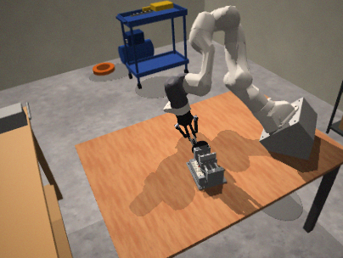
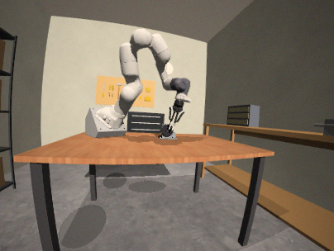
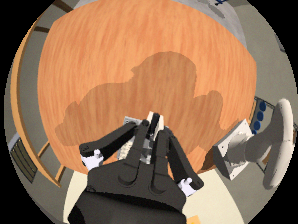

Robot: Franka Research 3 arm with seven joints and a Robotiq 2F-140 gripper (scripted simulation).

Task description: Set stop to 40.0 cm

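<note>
My gripper is now 10 mm past the handwheel, 20 mm to the right of it and 20 mm above it.
</note>
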